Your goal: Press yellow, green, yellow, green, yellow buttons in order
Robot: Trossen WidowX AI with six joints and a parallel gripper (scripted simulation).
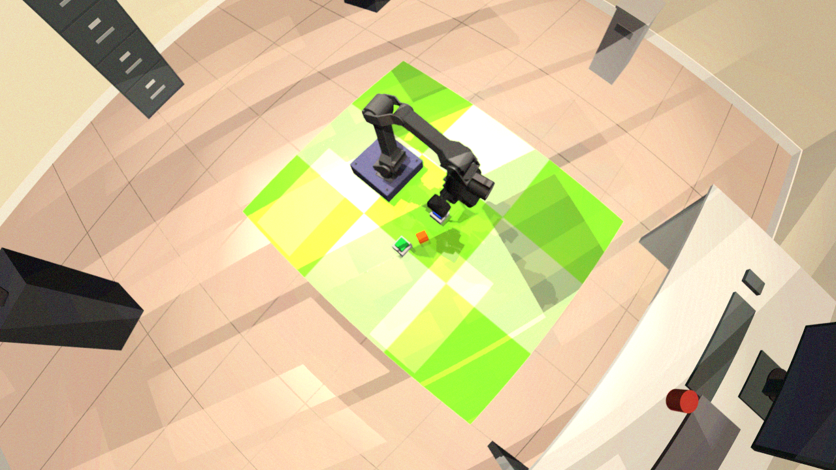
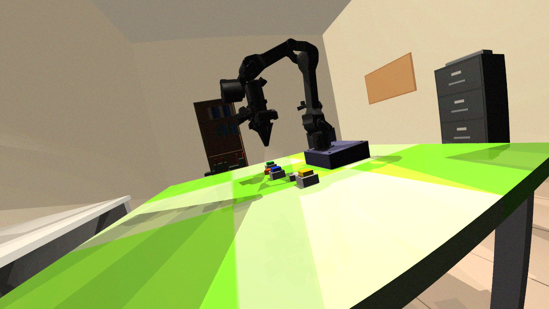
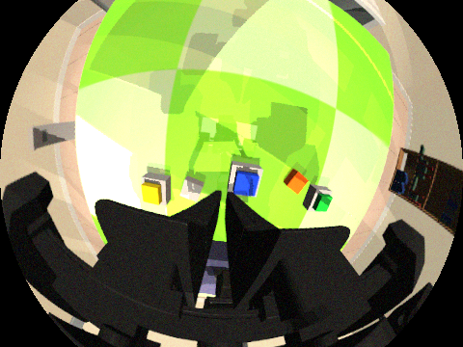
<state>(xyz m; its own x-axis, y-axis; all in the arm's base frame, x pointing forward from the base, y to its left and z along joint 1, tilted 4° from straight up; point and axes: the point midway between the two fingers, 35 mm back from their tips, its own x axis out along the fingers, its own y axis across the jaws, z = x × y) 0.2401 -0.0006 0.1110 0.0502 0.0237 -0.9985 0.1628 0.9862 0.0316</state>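
Now: the yellow button 5 cm behind my gripper tip, 12 cm to the left of it and 9 cm below it. From my gripper tip the other things lie so: blue button: 3 cm behind, 3 cm to the right, 9 cm below; then orange block: 4 cm behind, 13 cm to the right, 11 cm below; then grey block: 5 cm behind, 6 cm to the left, 11 cm below.
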